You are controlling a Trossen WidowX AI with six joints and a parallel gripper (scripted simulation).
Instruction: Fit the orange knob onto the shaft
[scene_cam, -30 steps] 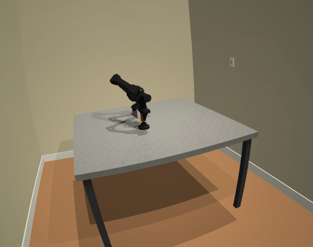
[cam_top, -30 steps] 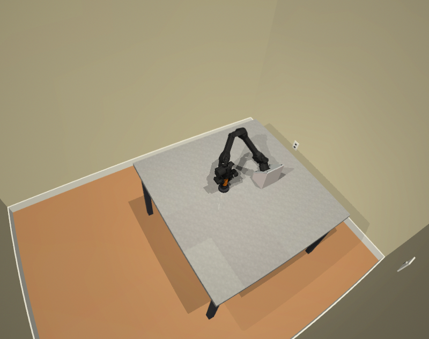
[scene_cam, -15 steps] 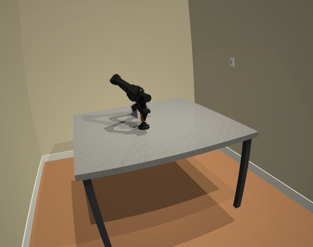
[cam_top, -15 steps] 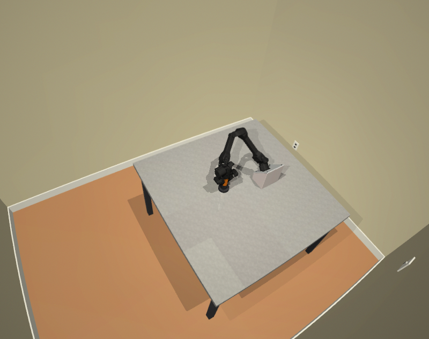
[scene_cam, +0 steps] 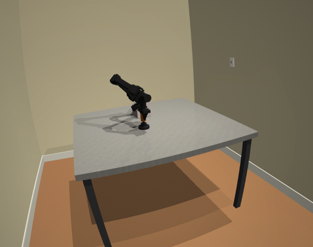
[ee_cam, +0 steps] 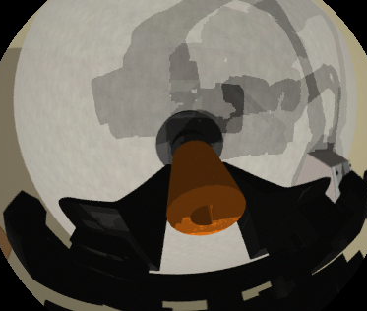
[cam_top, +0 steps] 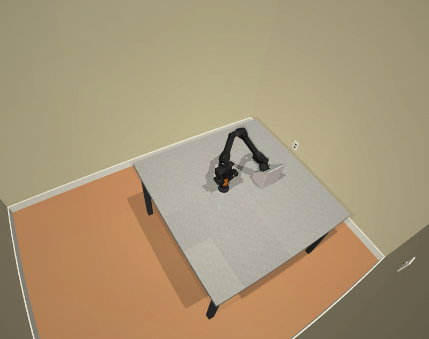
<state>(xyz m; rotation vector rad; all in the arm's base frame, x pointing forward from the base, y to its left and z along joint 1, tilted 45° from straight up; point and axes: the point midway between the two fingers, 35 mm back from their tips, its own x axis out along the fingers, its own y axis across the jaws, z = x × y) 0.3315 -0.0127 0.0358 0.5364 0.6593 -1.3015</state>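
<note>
Right now the orange knob is 2 cm above my gripper tip. Also, from my gripper tip: dark round pedestal (4 cm below).
</note>
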